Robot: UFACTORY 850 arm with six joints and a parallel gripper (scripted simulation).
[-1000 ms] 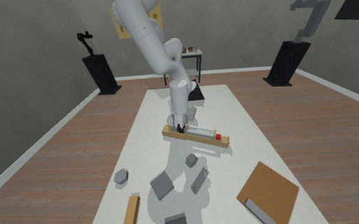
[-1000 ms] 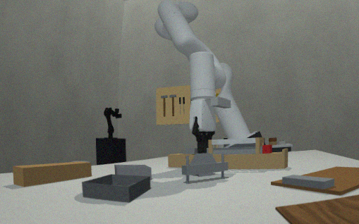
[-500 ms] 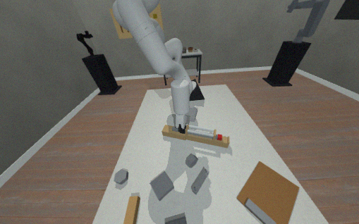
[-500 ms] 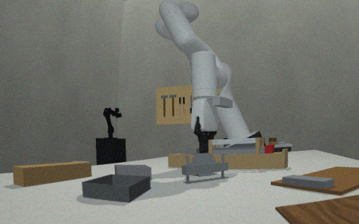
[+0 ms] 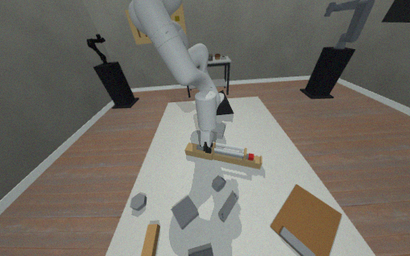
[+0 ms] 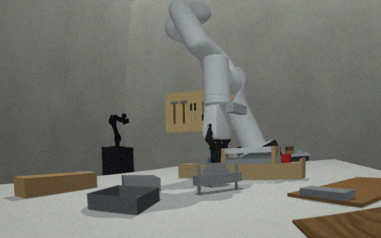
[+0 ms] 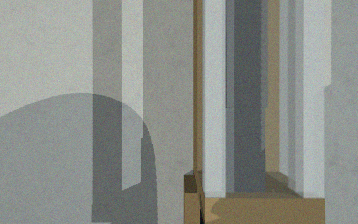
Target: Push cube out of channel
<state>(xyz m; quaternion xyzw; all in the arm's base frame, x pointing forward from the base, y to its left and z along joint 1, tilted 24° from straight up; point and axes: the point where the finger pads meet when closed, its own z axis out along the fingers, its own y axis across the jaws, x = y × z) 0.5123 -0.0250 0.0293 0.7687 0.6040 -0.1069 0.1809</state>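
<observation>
The grey stick lies 1 cm below my hand. From my hand the other things lie so: channel 10 cm to the left, 3 cm ahead, 1 cm below; red cube 21 cm to the left, 6 cm ahead, 1 cm below; grey tray 47 cm ahead, 6 cm below, 1 cm to the right.
</observation>
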